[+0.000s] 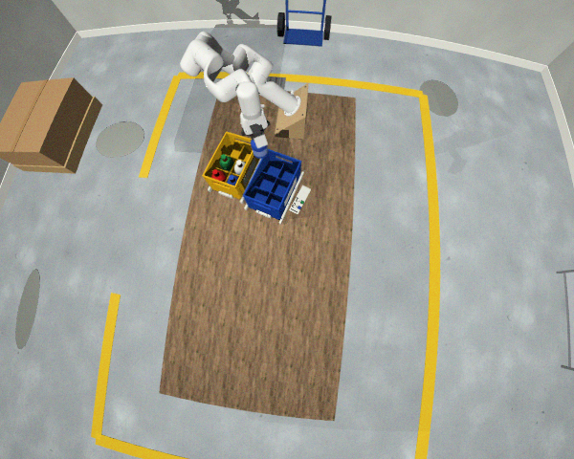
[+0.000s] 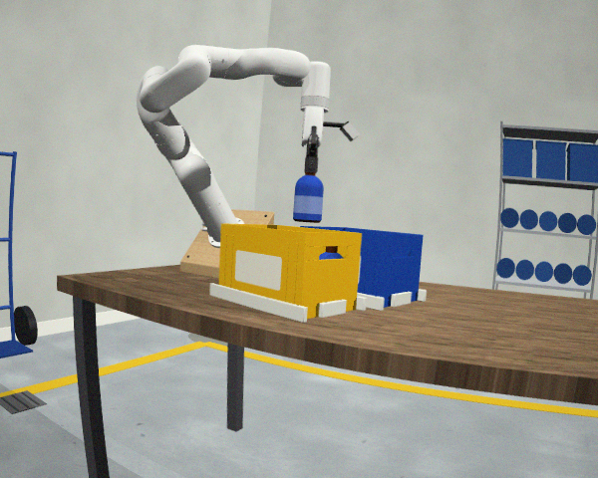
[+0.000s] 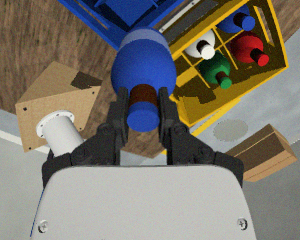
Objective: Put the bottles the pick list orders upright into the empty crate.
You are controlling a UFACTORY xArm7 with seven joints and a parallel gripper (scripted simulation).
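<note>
Now: hand 12 cm short of the blue crate, 7 cm to the right of it and 25 cm above it. The rest, counted from my hand: white-label bottle 4 cm ahead, 11 cm to the right, 25 cm below; then blue-label bottle 13 cm ahead, 13 cm to the right, 25 cm below; then yellow crate 3 cm ahead, 15 cm to the right, 25 cm below.
</note>
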